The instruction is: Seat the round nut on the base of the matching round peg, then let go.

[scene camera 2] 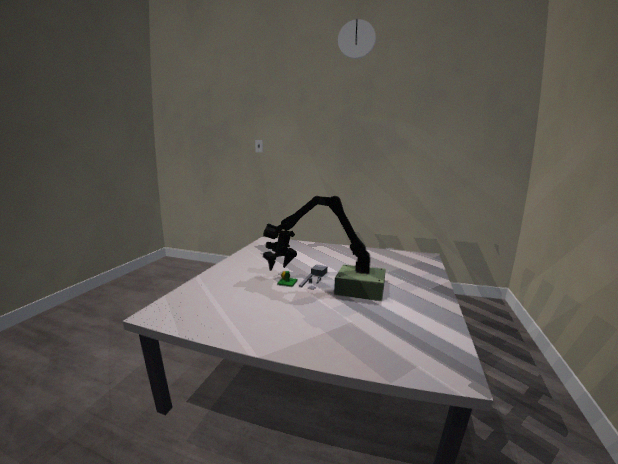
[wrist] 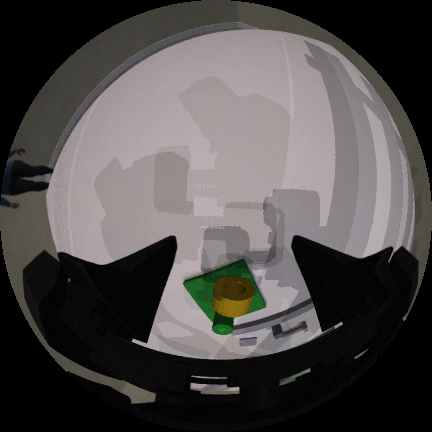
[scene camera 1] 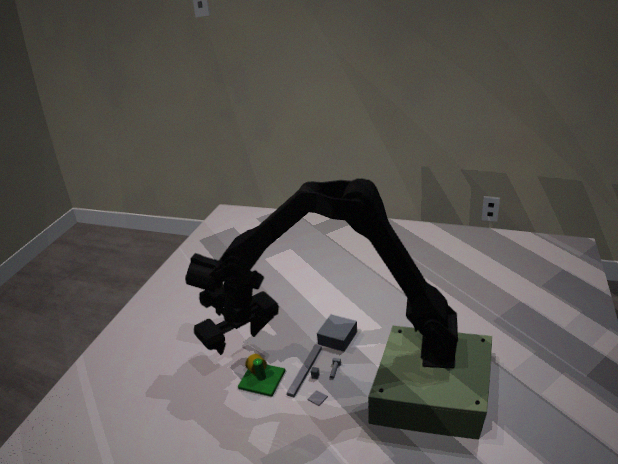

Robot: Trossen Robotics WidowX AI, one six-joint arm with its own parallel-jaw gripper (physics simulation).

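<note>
The orange round nut (scene camera 1: 252, 361) (scene camera 2: 284, 275) (wrist: 233, 304) is on edge, tilted, close beside the green round peg (scene camera 1: 259, 371) (scene camera 2: 288, 275) (wrist: 223, 327), on the far side in scene camera 1. The peg does not pass through its hole. Whether nut and peg touch, I cannot tell. The peg stands upright on the square green base plate (scene camera 1: 271, 385) (scene camera 2: 288, 283) (wrist: 200, 291), which lies flat on the table. My black gripper (scene camera 1: 237, 343) (scene camera 2: 278, 268) (wrist: 236, 242) is open and empty. It hangs above the plate, pointing down, with its fingers well apart and clear of the nut.
A long grey bar (scene camera 1: 305, 371) lies right of the plate, with a small cube (scene camera 1: 315, 373), a bolt (scene camera 1: 335, 369) and a thin grey tile (scene camera 1: 318, 398). A grey block (scene camera 1: 336, 331) (scene camera 2: 319, 270) is behind them. The green robot base (scene camera 1: 430, 385) (scene camera 2: 359, 285) stands at the right.
</note>
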